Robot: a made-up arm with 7 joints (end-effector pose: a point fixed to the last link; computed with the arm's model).
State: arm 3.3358 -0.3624 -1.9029 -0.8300 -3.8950 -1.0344 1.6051
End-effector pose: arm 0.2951 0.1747 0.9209 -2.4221 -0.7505 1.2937
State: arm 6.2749 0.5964 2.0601 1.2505 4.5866 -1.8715 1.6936
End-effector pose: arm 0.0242 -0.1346 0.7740 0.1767 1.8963 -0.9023
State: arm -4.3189 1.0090 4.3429 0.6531 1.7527 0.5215 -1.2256
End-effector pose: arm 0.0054 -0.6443 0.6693 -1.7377 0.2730 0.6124
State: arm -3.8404 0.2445 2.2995 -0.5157 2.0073 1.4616 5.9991
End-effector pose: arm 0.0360 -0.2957 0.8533 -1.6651 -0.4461 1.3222
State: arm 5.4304 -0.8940 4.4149 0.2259 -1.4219 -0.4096 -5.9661
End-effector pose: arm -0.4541 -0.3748 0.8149 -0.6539 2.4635 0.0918
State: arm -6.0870 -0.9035 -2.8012 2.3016 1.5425 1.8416 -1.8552
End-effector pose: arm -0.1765 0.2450 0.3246 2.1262 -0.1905 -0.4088
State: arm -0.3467 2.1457 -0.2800 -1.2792 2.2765 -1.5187 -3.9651
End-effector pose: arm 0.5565 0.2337 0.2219 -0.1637 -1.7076 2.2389
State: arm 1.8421 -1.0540 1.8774 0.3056 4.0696 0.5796 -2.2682
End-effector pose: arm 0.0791 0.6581 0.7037 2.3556 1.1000 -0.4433
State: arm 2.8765 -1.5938 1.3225 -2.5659 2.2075 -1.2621 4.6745
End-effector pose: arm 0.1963 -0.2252 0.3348 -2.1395 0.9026 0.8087
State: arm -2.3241 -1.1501 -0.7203 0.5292 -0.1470 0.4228 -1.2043
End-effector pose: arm 0.2526 -0.5197 0.7635 -1.1026 2.3072 0.6697
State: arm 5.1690 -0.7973 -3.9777 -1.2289 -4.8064 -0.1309 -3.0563
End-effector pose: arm -0.3339 -0.0133 0.8501 2.5093 -0.0214 0.6174
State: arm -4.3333 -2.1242 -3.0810 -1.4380 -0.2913 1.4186 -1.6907
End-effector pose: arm 0.1696 0.5971 0.2398 0.1656 -1.4415 2.4726
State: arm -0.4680 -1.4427 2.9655 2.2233 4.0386 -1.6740 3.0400
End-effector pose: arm -0.1666 0.0259 0.1345 1.0809 -1.7615 1.3215
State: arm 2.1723 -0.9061 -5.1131 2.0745 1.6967 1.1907 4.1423
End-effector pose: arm -0.1928 0.3516 0.3979 0.1344 1.0689 -1.7570
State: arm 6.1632 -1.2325 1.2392 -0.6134 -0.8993 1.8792 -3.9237
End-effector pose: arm -0.5468 0.0134 0.5732 0.4965 -2.8353 -0.5939
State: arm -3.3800 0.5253 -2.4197 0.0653 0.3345 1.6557 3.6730
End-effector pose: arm -0.1925 -0.2014 0.8667 -0.7549 -1.5415 -0.5352
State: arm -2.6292 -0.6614 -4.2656 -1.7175 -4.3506 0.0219 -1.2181
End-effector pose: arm -0.1596 -0.3617 0.6297 -1.6799 0.5999 -0.8883
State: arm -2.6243 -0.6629 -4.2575 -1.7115 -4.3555 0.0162 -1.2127
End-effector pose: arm -0.1615 -0.3591 0.6346 -1.6922 0.6149 -0.8906
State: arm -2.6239 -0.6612 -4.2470 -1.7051 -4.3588 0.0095 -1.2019
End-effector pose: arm -0.1631 -0.3560 0.6405 -1.7043 0.6317 -0.8888
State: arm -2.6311 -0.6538 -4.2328 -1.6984 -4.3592 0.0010 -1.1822
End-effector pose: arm -0.1645 -0.3516 0.6477 -1.7152 0.6511 -0.8810
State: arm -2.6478 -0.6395 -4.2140 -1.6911 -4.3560 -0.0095 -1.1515
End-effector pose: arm -0.1655 -0.3459 0.6566 -1.7244 0.6737 -0.8659
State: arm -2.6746 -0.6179 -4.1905 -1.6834 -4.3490 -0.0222 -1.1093
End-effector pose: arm -0.1667 -0.3388 0.6667 -1.7309 0.6998 -0.8439
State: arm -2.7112 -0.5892 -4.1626 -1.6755 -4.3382 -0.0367 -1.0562
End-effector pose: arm -0.1686 -0.3304 0.6774 -1.7334 0.7291 -0.8164
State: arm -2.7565 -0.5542 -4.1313 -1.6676 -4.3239 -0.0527 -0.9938
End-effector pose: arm -0.1716 -0.3213 0.6879 -1.7306 0.7607 -0.7845
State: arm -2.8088 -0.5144 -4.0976 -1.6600 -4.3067 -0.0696 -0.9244
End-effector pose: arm -0.1762 -0.3122 0.6972 -1.7216 0.7937 -0.7496
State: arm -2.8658 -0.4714 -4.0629 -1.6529 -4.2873 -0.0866 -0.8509
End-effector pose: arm -0.1825 -0.3040 0.7046 -1.7061 0.8266 -0.7127
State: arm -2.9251 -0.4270 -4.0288 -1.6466 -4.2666 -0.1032 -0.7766
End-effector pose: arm -0.1901 -0.2974 0.7096 -1.6848 0.8573 -0.6747
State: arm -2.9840 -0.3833 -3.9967 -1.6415 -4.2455 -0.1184 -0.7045
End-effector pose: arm -0.1985 -0.2931 0.7120 -1.6585 0.8845 -0.6359
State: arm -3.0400 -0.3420 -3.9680 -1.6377 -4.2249 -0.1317 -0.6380
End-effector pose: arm -0.2069 -0.2912 0.7118 -1.6298 0.9066 -0.5974
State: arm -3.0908 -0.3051 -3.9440 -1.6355 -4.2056 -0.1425 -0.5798
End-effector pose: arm -0.2142 -0.2917 0.7097 -1.6010 0.9225 -0.5599
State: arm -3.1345 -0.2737 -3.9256 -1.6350 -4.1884 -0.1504 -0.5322
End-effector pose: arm -0.2200 -0.2941 0.7061 -1.5746 0.9315 -0.5251
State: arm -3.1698 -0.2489 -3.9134 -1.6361 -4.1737 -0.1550 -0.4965
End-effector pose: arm -0.2237 -0.2977 0.7017 -1.5523 0.9335 -0.4940
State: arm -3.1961 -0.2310 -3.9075 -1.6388 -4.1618 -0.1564 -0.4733
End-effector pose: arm -0.2251 -0.3020 0.6971 -1.5354 0.9289 -0.4681
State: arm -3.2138 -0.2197 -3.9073 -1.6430 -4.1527 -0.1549 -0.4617
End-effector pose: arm -0.2245 -0.3065 0.6926 -1.5237 0.9184 -0.4477
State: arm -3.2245 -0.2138 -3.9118 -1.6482 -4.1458 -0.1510 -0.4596
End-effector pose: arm -0.2222 -0.3108 0.6883 -1.5166 0.9034 -0.4321
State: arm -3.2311 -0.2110 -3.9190 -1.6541 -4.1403 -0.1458 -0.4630
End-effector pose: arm -0.2189 -0.3151 0.6841 -1.5118 0.8859 -0.4196
